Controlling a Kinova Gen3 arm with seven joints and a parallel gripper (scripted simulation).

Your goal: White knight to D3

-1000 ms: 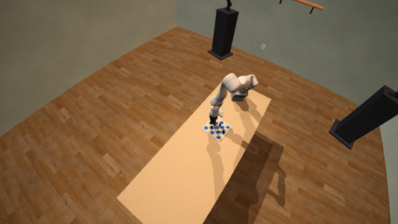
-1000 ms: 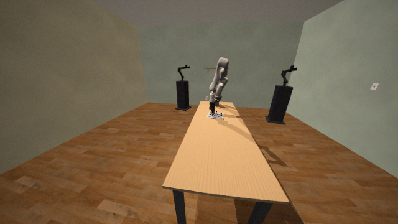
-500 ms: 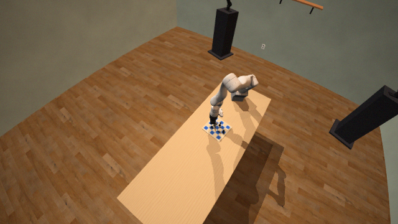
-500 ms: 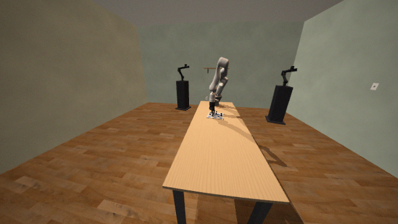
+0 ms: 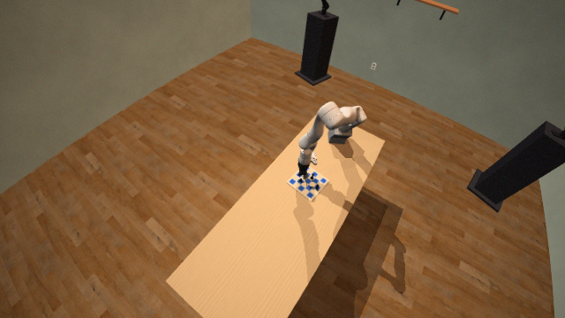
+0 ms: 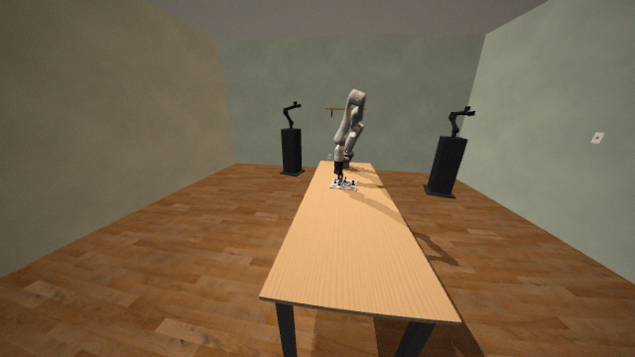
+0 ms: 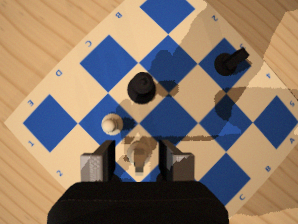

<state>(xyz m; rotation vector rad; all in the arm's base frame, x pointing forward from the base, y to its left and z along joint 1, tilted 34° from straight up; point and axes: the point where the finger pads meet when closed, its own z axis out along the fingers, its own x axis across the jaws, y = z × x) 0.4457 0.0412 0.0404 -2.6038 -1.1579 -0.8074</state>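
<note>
Now: hand 1 cm short of the white knight and 3 cm above it. Round my hand: chessboard 4 cm to the left, 4 cm below; then round white piece 3 cm behind, 3 cm below; then black piece 4 cm behind, 3 cm to the left, 2 cm below.
</note>
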